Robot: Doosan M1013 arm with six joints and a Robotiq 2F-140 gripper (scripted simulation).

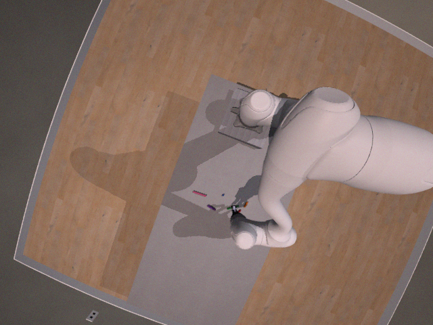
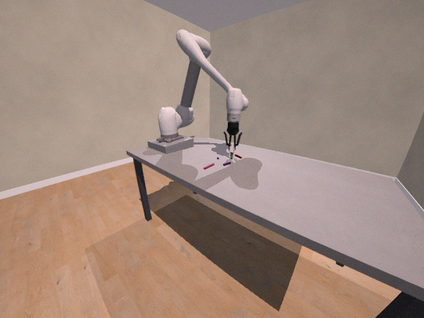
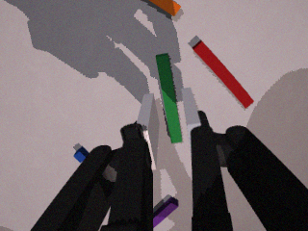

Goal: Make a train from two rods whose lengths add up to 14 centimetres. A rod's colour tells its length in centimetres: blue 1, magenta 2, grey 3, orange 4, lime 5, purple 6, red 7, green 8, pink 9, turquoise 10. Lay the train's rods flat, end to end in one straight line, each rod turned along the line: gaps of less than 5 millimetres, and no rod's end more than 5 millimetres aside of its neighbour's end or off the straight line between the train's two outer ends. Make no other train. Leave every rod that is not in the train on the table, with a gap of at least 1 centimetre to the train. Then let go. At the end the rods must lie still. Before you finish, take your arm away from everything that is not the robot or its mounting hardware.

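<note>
Right now the green rod is 50 mm below my hand. From my hand the other things lie so: orange rod 80 mm to the left, 50 mm below, 40 mm behind; then red rod 50 mm below, 40 mm to the left, 40 mm ahead; then small blue rod 90 mm to the right, 60 mm behind, 50 mm below.
</note>
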